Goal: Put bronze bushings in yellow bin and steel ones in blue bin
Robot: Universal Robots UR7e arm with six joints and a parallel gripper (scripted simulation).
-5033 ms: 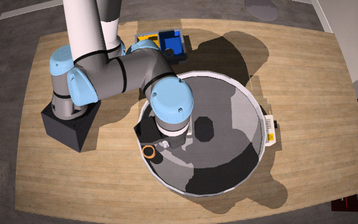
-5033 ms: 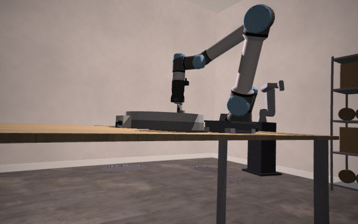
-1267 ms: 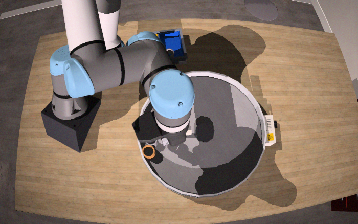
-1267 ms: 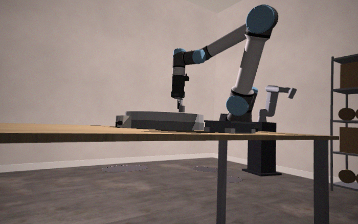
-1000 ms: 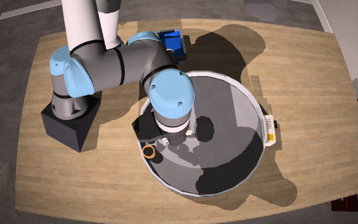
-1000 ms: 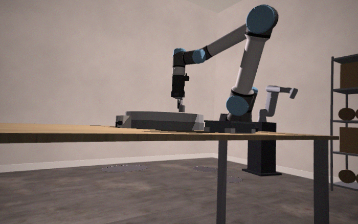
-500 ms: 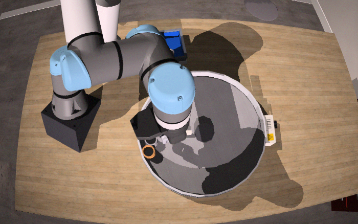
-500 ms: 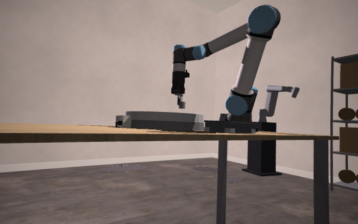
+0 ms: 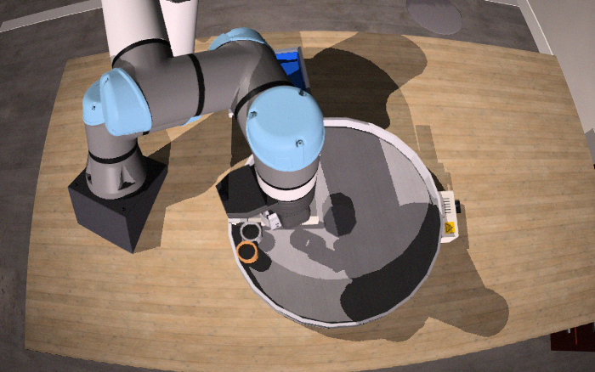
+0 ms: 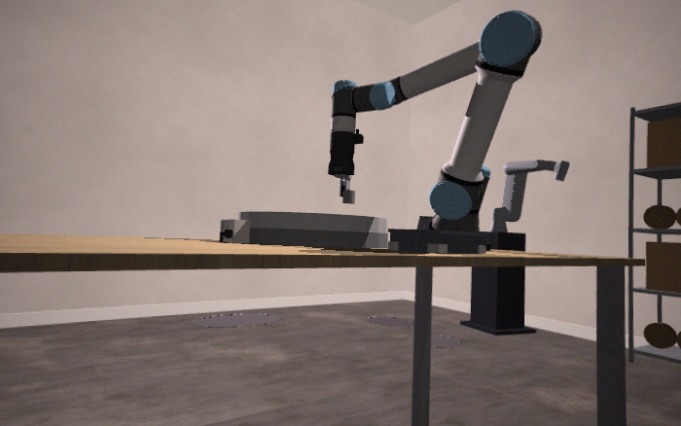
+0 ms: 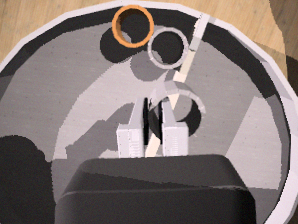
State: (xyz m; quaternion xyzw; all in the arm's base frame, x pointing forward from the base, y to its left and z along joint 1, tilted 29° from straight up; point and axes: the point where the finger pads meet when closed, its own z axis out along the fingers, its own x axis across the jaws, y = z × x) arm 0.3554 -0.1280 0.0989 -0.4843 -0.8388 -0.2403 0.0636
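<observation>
My gripper is now 80 mm past the bin, 360 mm to the right of it and 140 mm above it. From my hand the other things lie so: turntable (110 mm ahead, 40 mm to the left, 110 mm below).
</observation>
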